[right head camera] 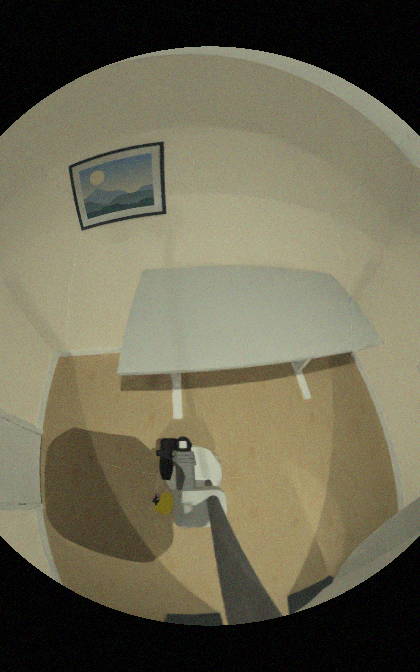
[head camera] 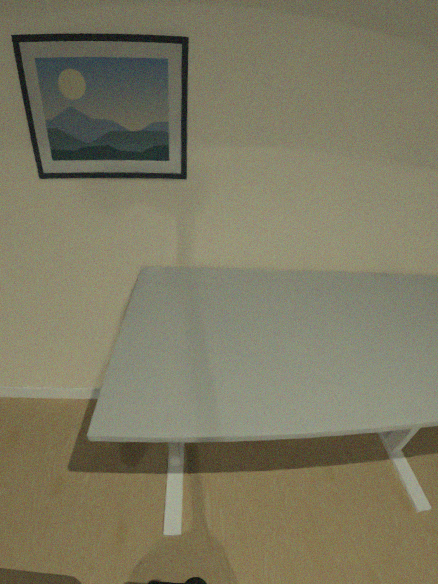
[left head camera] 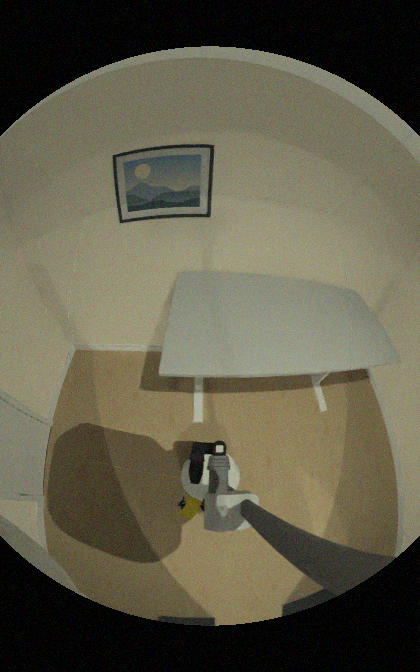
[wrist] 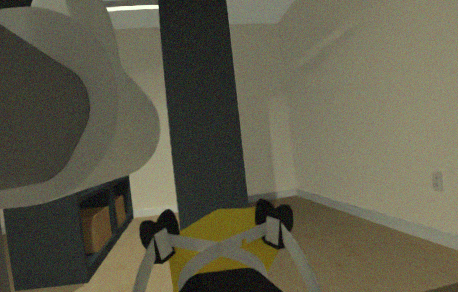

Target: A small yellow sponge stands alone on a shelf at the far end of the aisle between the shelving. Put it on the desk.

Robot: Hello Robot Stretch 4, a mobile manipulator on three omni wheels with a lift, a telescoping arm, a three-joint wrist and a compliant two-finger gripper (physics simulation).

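Frame: origin at the robot's base, x back, y right, z up, level; millimetres.
Where they show: gripper, fingertip midpoint: (wrist: 216, 220).
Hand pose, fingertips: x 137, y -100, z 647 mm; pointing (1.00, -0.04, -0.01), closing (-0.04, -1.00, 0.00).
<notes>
After its pixels a point has its place.
The small yellow sponge (wrist: 220, 218) @(x 143, y -104, z 646 mm) (left head camera: 189, 508) (right head camera: 164, 504) is between the two fingertips of my gripper (wrist: 216, 220) @(x 137, y -100, z 647 mm), which is shut on it. In both side head views the sponge is off the floor, beside the wrist and over the robot's base. The desk (head camera: 300, 350) @(x -700, y 294, z 922 mm) (left head camera: 280, 325) (right head camera: 240, 320) has a pale grey top and white legs and stands against the wall ahead. The sponge and gripper are on the near side of the desk, apart from it. The far fingertip is partly hidden in the right head view.
A white desk foot (head camera: 173, 500) (left head camera: 198, 400) (right head camera: 177, 395) reaches toward the robot's base. A framed picture (head camera: 107, 107) @(x -1177, y -351, z 1526 mm) hangs above the desk's left end. Dark shelving (wrist: 45, 245) @(x 1626, y 909, z 238 mm) with brown boxes and a tall dark panel (wrist: 205, 100) @(x 1697, y -171, z 1036 mm) stand behind in the wrist view. A door (left head camera: 20, 450) is at left.
</notes>
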